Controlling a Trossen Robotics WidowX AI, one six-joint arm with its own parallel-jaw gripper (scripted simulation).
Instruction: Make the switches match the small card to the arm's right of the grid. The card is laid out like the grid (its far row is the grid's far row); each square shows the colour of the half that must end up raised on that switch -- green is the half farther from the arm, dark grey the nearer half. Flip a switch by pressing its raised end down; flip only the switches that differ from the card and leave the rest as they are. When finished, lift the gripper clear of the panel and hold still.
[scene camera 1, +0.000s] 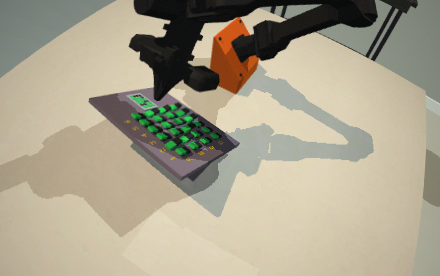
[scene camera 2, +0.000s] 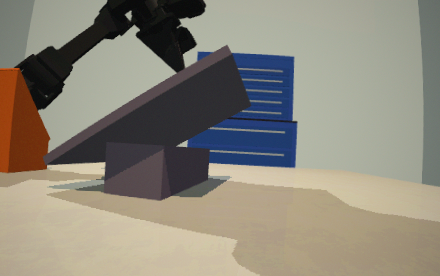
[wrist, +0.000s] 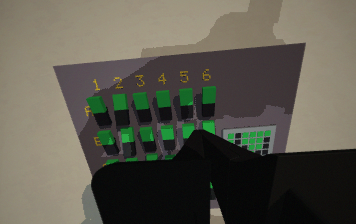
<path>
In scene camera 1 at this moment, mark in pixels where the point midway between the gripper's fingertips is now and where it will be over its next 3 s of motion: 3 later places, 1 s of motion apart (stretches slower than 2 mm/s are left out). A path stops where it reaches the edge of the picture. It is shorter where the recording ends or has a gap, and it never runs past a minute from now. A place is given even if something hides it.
My gripper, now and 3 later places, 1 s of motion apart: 156, 100; 203, 104; 198, 121; 197, 122
</path>
